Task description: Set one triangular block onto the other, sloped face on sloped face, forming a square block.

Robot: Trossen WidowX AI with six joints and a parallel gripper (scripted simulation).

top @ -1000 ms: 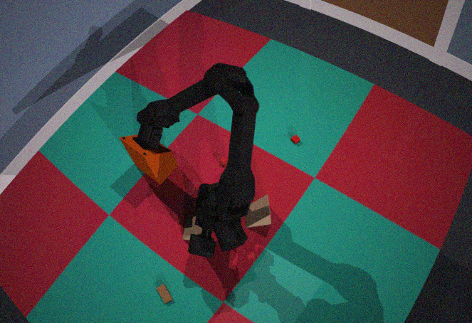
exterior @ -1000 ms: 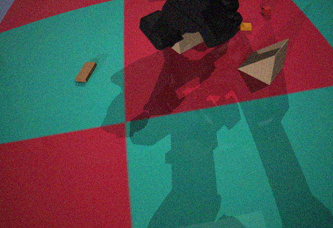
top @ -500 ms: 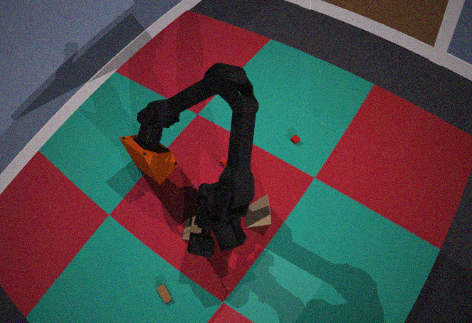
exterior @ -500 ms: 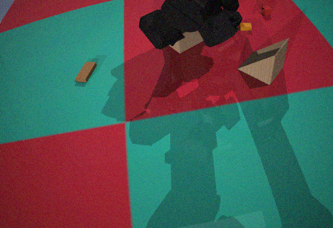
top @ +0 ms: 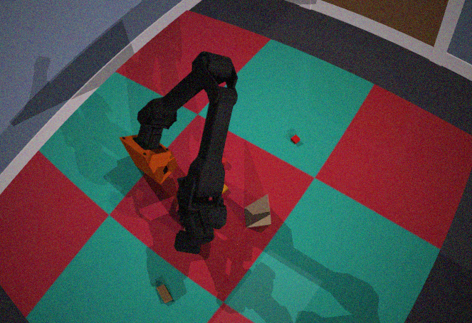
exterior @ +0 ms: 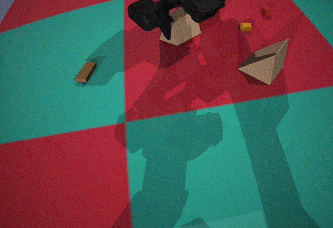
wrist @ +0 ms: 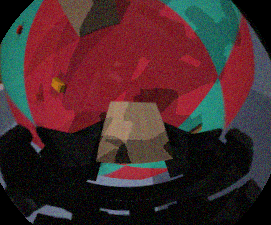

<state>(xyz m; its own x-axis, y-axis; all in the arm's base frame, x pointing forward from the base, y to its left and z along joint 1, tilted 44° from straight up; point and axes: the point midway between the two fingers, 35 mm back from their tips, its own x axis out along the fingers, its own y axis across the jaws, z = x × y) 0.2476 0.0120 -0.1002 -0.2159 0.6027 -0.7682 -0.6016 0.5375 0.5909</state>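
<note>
Now: gripper tip 40 mm past the yellowish piece, 140 mm to the right of it and 20 mm above it. From my gripper tip the other things lie so: flat tan piece 70 mm ahead, 190 mm to the right, 20 mm below.
</note>
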